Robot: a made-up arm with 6 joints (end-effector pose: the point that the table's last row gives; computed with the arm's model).
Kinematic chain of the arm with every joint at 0, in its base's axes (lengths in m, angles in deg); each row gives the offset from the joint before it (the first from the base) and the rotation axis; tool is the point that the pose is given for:
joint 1: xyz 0 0 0.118 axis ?
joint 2: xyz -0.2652 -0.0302 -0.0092 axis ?
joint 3: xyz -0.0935 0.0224 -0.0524 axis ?
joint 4: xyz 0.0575 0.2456 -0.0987 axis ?
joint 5: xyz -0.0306 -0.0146 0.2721 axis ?
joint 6: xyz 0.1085 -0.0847 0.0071 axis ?
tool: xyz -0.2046 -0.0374 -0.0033
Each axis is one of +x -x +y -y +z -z.
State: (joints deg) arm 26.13 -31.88 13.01 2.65 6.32 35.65
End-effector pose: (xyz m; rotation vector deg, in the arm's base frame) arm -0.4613 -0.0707 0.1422 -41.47 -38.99 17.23
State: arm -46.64 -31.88 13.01 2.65 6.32 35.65
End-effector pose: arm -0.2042 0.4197 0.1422 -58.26 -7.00 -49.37
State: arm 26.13 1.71 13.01 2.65 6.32 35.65
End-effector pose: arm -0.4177 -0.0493 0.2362 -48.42 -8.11 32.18
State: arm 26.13 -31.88 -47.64 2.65 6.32 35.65
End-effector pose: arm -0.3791 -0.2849 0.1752 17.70 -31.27 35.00
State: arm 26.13 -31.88 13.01 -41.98 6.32 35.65
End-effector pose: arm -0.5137 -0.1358 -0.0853 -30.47 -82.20 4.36
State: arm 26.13 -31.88 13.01 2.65 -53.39 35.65
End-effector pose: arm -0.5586 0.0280 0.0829 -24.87 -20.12 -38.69
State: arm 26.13 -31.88 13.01 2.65 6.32 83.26
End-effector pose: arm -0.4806 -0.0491 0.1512 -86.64 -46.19 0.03
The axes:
joint 1: +z
joint 2: +y
joint 3: -x
joint 4: +y
joint 5: +z
joint 6: -x

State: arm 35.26 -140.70 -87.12 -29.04 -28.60 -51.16
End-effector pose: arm -0.0744 -0.0970 -0.1853 -100.60 18.53 -106.54
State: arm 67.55 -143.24 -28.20 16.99 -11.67 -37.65
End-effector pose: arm -0.1362 -0.2573 -0.0960 110.43 -81.09 103.60
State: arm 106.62 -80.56 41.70 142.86 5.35 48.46
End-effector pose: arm 0.0735 0.1250 0.2921 -76.41 24.02 82.23
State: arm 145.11 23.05 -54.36 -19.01 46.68 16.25
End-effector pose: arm 0.3431 -0.1170 0.2632 40.83 35.84 158.67
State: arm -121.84 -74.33 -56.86 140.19 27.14 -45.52
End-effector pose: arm 0.2699 -0.0385 0.2473 94.45 20.21 -42.23
